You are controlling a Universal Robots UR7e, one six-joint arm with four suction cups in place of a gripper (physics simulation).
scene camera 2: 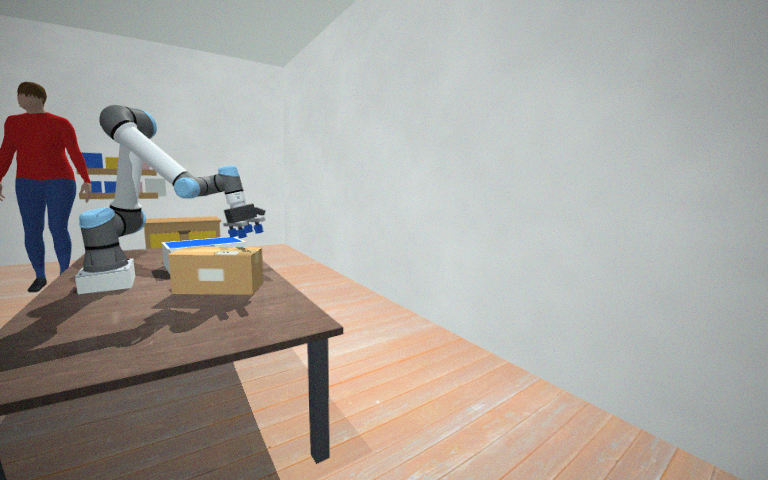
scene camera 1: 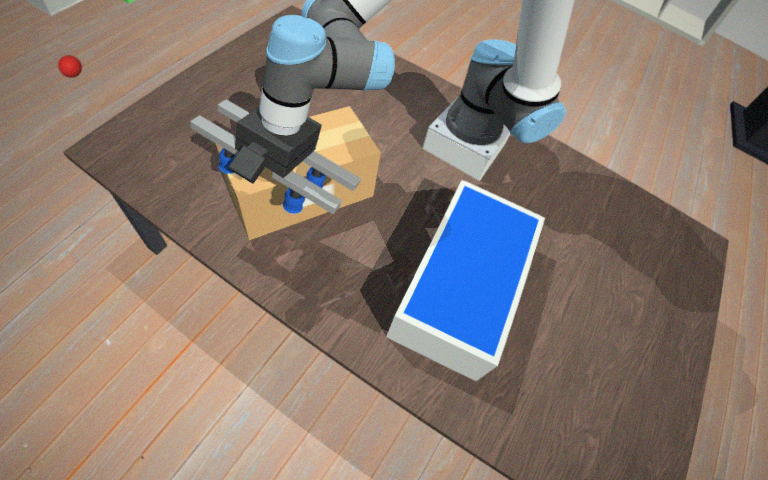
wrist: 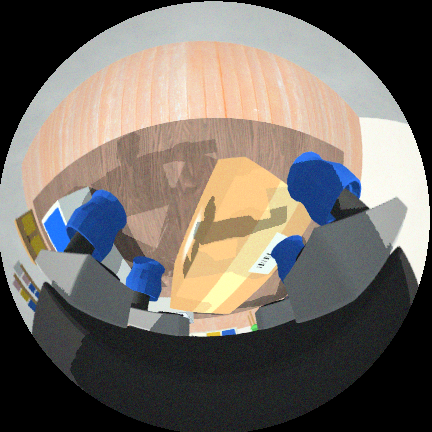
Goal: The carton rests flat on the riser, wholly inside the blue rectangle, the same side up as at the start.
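The tan cardboard carton rests flat on the table, apart from the riser. White labels show on it. The white riser bears the blue rectangle, with no carton on it. My gripper is open: its four blue suction cups hold nothing. In scene camera 2 it hangs above the carton's top level, slightly tilted, with a visible gap. In scene camera 1 it hides part of the carton.
The arm's white base block stands on the dark wooden table. A person in a red top stands beyond the table. A red ball lies on the floor. A low cabinet stands at the back.
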